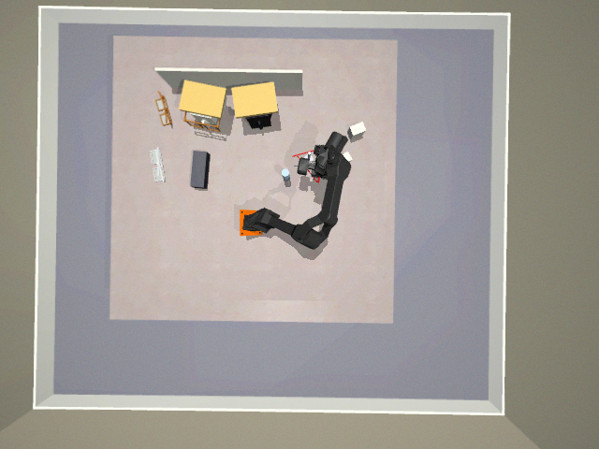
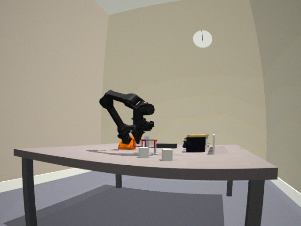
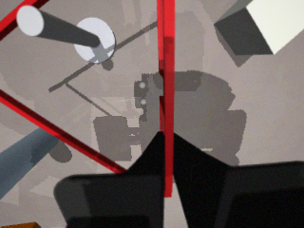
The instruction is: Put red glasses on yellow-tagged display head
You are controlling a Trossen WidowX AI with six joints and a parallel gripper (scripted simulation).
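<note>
Right now the thin grey peg is 80 mm ahead of my gripper tip, 50 mm to the left of it and 40 mm below it. The rest, counted from my gripper tip: dark case 530 mm to the left, 40 mm below, 20 mm behind; dark display head 290 mm to the left, 240 mm ahead; pale blue cylinder 140 mm to the left, 10 mm below, 10 mm behind.
</note>
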